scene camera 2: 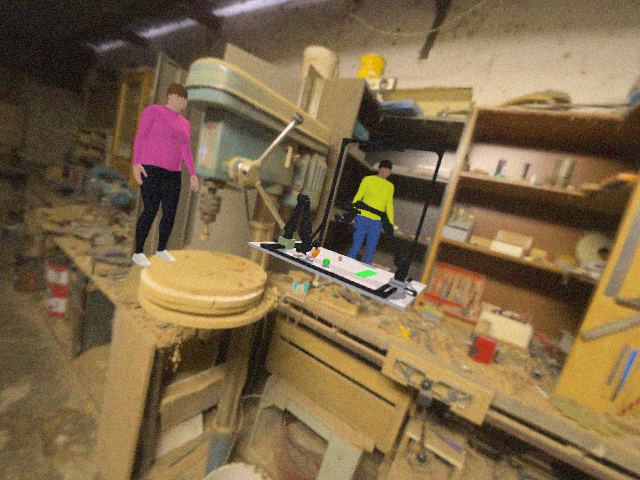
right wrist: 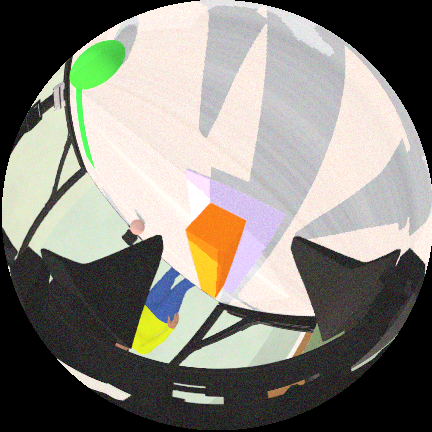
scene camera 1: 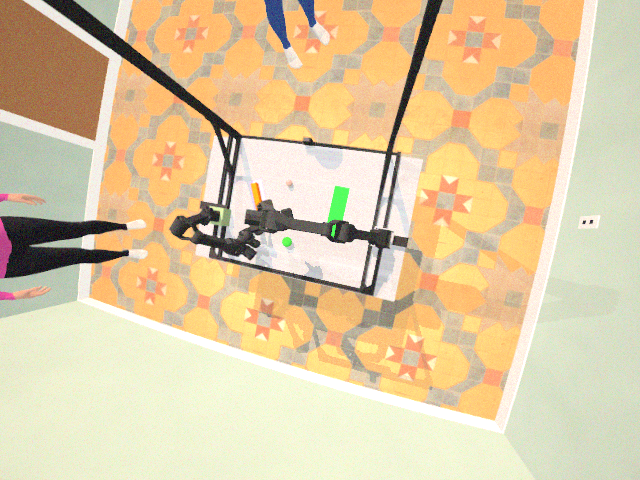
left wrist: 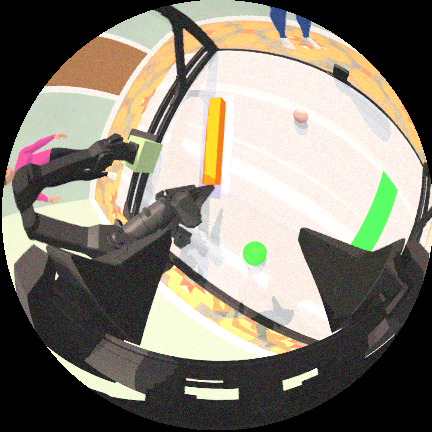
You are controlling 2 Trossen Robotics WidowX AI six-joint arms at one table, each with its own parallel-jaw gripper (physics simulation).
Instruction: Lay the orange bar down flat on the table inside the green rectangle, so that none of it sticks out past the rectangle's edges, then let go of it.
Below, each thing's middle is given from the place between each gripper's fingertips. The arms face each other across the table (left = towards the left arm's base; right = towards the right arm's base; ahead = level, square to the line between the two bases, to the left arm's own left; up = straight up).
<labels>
My left gripper is now 22 cm above the small green ball (right wrist: 100,68), 11 cm short of it and 2 cm to the right of it. The rest, counted from my left hand: orange bar (right wrist: 213,236) (23 cm below, 18 cm to the right, 9 cm behind); then green rectangle (left wrist: 368,233) (27 cm to the left, 25 cm below, 9 cm behind); then pale lilac pad (right wrist: 262,220) (25 cm below, 18 cm to the right, 9 cm behind).
Right now the orange bar is 12 cm behind my right hand, 3 cm to the right of it and 1 cm below it. Round my right hand: small green ball 18 cm to the left, 8 cm ahead; then green rectangle 42 cm to the left, 12 cm behind, 3 cm below; then pale lilac pad 12 cm behind, 3 cm to the right, 3 cm below.
</labels>
